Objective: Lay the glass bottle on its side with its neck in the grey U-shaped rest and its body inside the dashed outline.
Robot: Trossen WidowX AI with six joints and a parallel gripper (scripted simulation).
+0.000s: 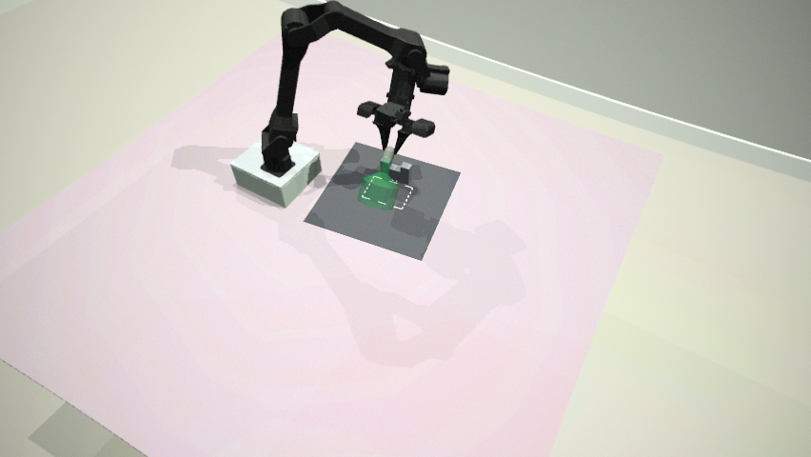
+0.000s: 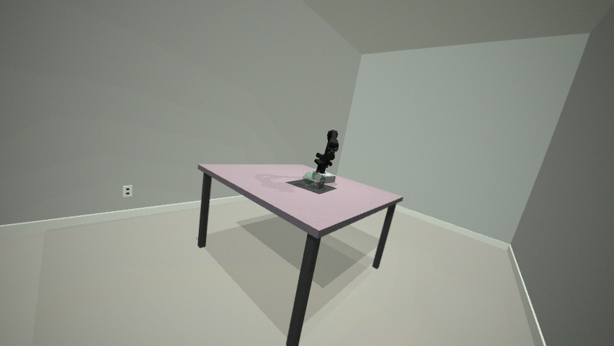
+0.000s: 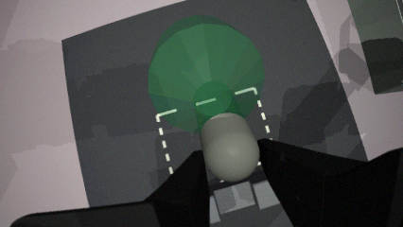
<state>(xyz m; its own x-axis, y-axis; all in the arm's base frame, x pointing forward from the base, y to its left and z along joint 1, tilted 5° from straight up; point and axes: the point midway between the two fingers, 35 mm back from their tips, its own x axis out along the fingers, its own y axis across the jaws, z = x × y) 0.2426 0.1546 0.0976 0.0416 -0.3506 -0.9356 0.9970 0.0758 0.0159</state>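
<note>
Now: gripper tip 4 cm above the green glass bottle and 3 cm to the left of it. The rest, counted from my gripper tip: dark mat: 13 cm below, 3 cm to the right, 1 cm ahead.
</note>
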